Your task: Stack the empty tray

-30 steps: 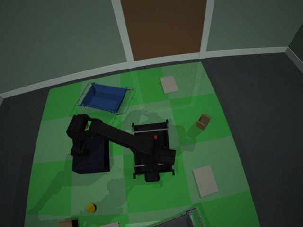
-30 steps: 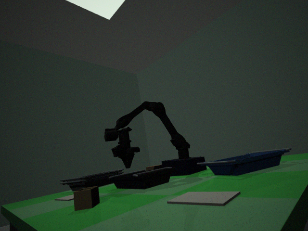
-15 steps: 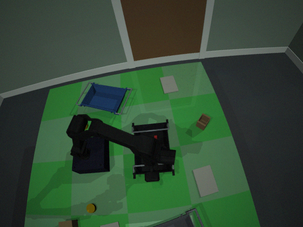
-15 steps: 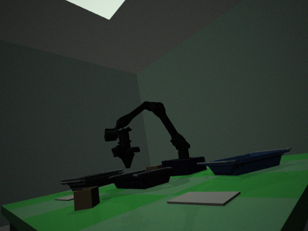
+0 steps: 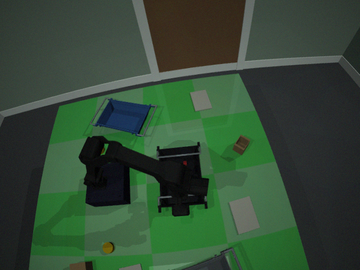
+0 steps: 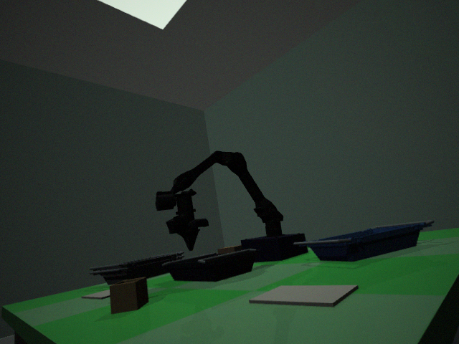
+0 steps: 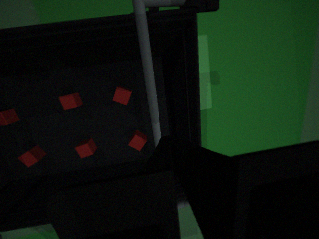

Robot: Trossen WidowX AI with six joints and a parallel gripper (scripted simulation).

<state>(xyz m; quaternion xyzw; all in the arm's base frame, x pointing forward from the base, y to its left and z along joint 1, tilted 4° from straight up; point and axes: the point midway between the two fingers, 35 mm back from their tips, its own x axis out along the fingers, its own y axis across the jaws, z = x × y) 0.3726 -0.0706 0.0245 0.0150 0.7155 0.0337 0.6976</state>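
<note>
Right now the blue tray is 32 cm behind my gripper tip, 47 cm to the left of it and 4 cm below it. From my gripper tip the other things lie so: brown box 30 cm ahead, 24 cm to the left, 7 cm below.
</note>
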